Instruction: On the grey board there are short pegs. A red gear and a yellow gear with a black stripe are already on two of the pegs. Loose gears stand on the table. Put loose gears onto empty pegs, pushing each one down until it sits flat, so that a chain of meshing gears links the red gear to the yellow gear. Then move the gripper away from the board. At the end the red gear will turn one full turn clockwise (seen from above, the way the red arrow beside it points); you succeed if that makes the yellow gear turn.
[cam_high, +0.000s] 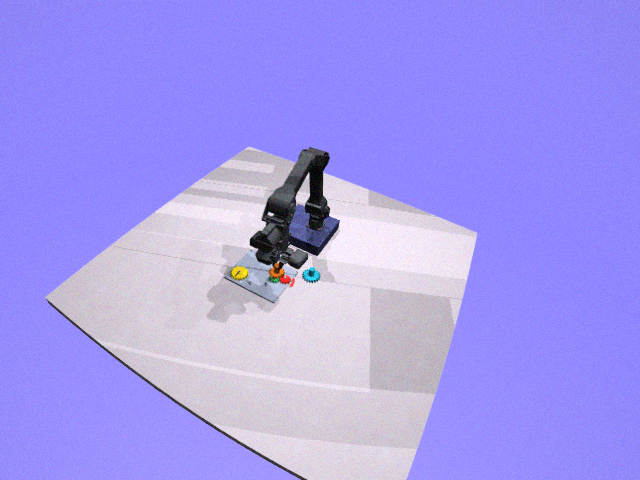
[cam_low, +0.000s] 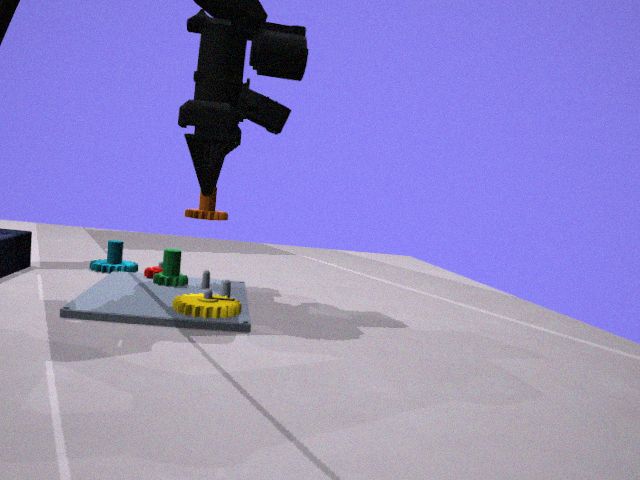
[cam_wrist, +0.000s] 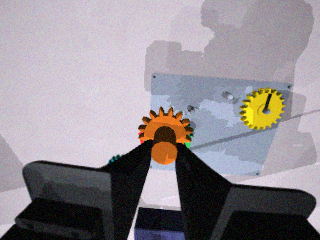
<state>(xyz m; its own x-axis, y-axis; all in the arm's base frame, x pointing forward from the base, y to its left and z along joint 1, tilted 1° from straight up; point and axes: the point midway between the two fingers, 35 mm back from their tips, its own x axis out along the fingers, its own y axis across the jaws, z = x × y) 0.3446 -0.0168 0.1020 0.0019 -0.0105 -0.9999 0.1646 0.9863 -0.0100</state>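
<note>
My gripper tip is now 40 mm past the green gear, 20 mm to the left of it and 90 mm above it. The rest, counted from my gripper tip: red arrow (50 mm behind, 40 mm to the left, 110 mm below); orange gear (10 mm below); red gear (50 mm behind, 10 mm to the left, 100 mm below).
</note>
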